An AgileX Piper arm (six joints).
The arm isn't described. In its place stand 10 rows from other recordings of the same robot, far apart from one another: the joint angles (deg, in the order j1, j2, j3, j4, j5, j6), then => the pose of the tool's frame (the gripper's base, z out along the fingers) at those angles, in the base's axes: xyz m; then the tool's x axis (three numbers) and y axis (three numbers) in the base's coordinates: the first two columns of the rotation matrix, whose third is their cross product.
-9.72 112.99 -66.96 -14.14 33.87 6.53 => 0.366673, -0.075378, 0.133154, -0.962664, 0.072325, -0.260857, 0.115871, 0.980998, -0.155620
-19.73 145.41 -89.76 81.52 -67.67 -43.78 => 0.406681, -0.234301, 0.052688, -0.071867, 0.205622, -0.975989, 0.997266, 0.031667, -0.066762
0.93 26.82 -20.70 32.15 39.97 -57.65 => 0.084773, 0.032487, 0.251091, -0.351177, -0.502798, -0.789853, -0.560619, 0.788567, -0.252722
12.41 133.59 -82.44 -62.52 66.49 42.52 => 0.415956, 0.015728, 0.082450, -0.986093, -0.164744, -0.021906, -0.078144, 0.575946, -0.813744
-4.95 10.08 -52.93 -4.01 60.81 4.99 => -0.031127, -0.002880, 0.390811, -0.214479, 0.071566, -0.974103, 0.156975, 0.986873, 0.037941
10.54 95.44 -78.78 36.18 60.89 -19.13 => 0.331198, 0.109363, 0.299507, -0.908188, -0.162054, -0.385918, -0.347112, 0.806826, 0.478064
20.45 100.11 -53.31 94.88 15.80 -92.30 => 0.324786, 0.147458, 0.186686, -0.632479, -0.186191, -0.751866, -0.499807, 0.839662, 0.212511
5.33 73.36 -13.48 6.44 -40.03 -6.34 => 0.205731, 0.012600, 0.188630, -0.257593, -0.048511, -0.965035, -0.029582, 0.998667, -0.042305
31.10 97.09 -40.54 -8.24 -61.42 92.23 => 0.281203, 0.183008, 0.230841, -0.614070, 0.787613, -0.050830, -0.161678, -0.062493, 0.984863
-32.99 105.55 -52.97 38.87 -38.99 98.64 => 0.298237, -0.236442, 0.192273, 0.766226, 0.332937, 0.549591, -0.366090, -0.476729, 0.799192
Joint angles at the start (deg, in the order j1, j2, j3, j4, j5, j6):
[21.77 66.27 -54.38 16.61 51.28 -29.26]
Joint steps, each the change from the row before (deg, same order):
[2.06 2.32 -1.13 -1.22 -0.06 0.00]
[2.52 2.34 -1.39 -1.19 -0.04 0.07]
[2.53 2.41 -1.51 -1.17 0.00 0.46]
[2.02 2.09 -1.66 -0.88 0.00 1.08]
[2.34 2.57 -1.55 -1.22 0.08 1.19]
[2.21 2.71 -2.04 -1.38 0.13 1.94]
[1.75 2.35 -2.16 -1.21 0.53 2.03]
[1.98 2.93 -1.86 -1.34 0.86 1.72]
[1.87 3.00 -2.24 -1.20 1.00 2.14]
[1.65 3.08 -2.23 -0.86 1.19 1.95]
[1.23 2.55 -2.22 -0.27 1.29 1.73]
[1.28 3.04 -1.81 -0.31 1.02 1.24]
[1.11 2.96 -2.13 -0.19 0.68 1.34]
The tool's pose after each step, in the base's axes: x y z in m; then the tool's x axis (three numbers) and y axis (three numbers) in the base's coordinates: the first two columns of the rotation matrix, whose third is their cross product. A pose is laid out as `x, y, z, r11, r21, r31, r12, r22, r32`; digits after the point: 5 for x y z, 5 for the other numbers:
0.20372, 0.11056, 0.31079, -0.56858, -0.60777, -0.55438, -0.72593, 0.68771, -0.00942
0.20812, 0.12250, 0.30802, -0.54316, -0.64685, -0.53532, -0.75678, 0.65331, -0.02155
0.21214, 0.13527, 0.30514, -0.52021, -0.68022, -0.51641, -0.78292, 0.62140, -0.02982
0.21594, 0.14663, 0.30411, -0.50844, -0.69681, -0.50592, -0.79645, 0.60389, -0.03132
0.21952, 0.15996, 0.29976, -0.49572, -0.72095, -0.48425, -0.81294, 0.58139, -0.03339
0.22388, 0.17388, 0.29663, -0.49060, -0.73606, -0.46640, -0.82141, 0.56930, -0.03441
0.22769, 0.18587, 0.29514, -0.49189, -0.74475, -0.45099, -0.82457, 0.56477, -0.03330
0.23073, 0.19944, 0.28839, -0.49075, -0.76511, -0.41686, -0.83349, 0.55165, -0.03126
0.23389, 0.21351, 0.28247, -0.49573, -0.77810, -0.38576, -0.83705, 0.54648, -0.02660
0.23677, 0.22722, 0.27530, -0.50356, -0.78935, -0.35121, -0.83919, 0.54353, -0.01837
0.23905, 0.23884, 0.27055, -0.51548, -0.79293, -0.32489, -0.83737, 0.54660, -0.00545
0.24111, 0.25115, 0.26051, -0.52105, -0.80366, -0.28745, -0.83987, 0.54277, 0.00491
0.24397, 0.26360, 0.25200, -0.52809, -0.80780, -0.26186, -0.83895, 0.54403, 0.01364

